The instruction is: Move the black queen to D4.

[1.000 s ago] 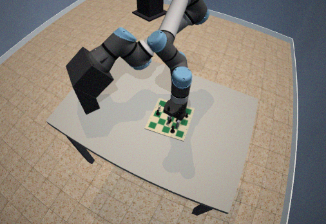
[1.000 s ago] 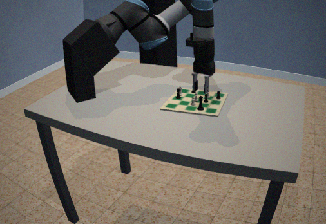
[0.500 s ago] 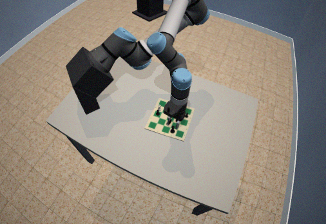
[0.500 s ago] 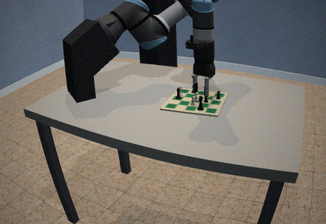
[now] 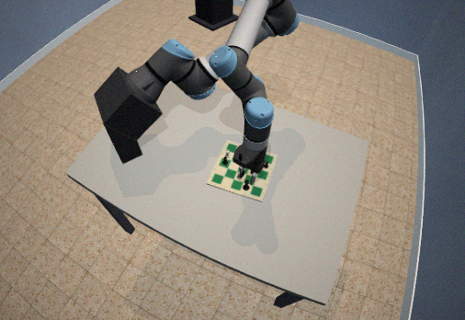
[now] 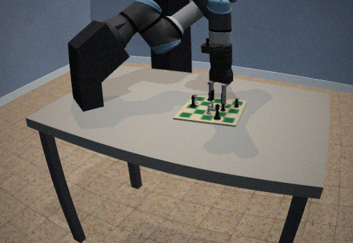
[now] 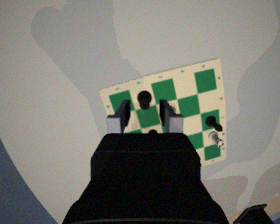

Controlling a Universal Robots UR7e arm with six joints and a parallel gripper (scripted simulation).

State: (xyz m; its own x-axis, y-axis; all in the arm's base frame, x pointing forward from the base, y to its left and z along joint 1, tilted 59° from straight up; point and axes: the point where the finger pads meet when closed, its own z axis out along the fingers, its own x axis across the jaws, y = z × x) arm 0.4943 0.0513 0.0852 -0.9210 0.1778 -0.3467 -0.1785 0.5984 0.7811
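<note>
Now: the black queen 50 mm below my hand. Round my hand: green-and-cream chessboard 80 mm below, 60 mm behind, 50 mm to the left.
</note>
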